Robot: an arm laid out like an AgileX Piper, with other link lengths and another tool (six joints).
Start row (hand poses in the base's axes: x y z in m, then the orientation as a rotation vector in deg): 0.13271 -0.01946 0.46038 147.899 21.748 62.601
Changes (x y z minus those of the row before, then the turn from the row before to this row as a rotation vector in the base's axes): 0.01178 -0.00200 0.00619 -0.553 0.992 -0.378; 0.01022 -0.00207 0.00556 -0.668 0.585 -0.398; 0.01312 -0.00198 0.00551 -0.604 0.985 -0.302; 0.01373 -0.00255 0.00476 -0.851 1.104 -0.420; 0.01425 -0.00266 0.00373 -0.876 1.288 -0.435; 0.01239 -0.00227 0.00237 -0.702 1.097 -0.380; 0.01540 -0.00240 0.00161 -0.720 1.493 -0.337; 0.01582 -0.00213 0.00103 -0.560 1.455 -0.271; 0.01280 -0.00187 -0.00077 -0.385 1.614 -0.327; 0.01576 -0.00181 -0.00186 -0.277 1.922 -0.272; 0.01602 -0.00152 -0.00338 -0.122 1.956 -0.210; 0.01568 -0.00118 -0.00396 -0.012 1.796 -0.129; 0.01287 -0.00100 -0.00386 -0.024 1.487 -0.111; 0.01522 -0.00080 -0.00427 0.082 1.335 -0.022; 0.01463 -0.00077 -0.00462 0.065 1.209 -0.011; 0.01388 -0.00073 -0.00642 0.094 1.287 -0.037; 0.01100 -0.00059 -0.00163 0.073 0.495 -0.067; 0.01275 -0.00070 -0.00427 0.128 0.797 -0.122
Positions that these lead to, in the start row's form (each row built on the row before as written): 0.14449 -0.02146 0.46657 148.015 21.729 60.977; 0.15471 -0.02353 0.47213 147.762 21.633 59.807; 0.16783 -0.02551 0.47764 147.808 21.736 58.201; 0.18156 -0.02806 0.48240 147.682 21.812 56.300; 0.19581 -0.03072 0.48613 147.619 21.922 54.159; 0.20820 -0.03299 0.48850 147.585 21.983 52.356; 0.22360 -0.03539 0.49011 147.731 22.214 50.066; 0.23942 -0.03752 0.49114 147.977 22.462 47.914; 0.25222 -0.03939 0.49037 148.437 22.622 45.611; 0.26798 -0.04120 0.48851 149.115 22.907 42.972; 0.28400 -0.04272 0.48513 149.914 23.236 40.359; 0.29968 -0.04390 0.48117 150.706 23.594 38.005; 0.31255 -0.04490 0.47731 151.325 23.884 36.040; 0.32777 -0.04570 0.47304 151.956 24.225 34.330; 0.34240 -0.04647 0.46842 152.504 24.546 32.773; 0.35628 -0.04720 0.46200 153.097 24.847 31.109; 0.36728 -0.04779 0.46037 153.360 24.885 30.465; 0.38003 -0.04849 0.45610 153.790 24.924 29.424
